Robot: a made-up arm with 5 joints.
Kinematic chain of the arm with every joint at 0, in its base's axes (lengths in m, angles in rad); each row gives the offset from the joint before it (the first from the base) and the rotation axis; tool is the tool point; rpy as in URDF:
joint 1: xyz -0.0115 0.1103 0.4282 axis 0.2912 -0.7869 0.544
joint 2: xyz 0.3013 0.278 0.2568 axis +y
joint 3: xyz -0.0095 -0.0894 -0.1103 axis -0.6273 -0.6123 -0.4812
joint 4: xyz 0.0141 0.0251 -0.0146 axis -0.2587 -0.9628 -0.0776
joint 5: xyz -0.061 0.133 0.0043 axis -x
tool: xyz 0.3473 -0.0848 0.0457 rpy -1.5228 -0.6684 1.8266
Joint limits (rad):
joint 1: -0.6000..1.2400
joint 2: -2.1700..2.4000
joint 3: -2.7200..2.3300
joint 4: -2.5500..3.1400
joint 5: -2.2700..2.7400
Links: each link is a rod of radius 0.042 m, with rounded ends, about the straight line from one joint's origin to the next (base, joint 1, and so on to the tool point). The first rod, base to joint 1, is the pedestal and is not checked.
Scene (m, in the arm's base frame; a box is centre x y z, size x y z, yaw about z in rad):
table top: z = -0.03
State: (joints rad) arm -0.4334 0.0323 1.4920 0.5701 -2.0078
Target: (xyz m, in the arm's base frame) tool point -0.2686 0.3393 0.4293
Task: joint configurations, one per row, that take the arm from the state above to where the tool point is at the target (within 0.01 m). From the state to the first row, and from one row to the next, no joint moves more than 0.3 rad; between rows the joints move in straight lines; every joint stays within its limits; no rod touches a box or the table.
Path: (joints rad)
1: -0.1866 0.2978 1.2905 0.3498 -2.0415
2: 0.0601 0.5632 1.0890 0.1295 -2.0753
3: 0.3069 0.8287 0.8875 -0.0908 -2.1090
4: 0.5536 1.0941 0.6860 -0.3111 -2.1427
5: 0.8004 1.3596 0.4845 -0.5314 -2.1765
6: 1.0471 1.6251 0.2830 -0.7517 -2.2102

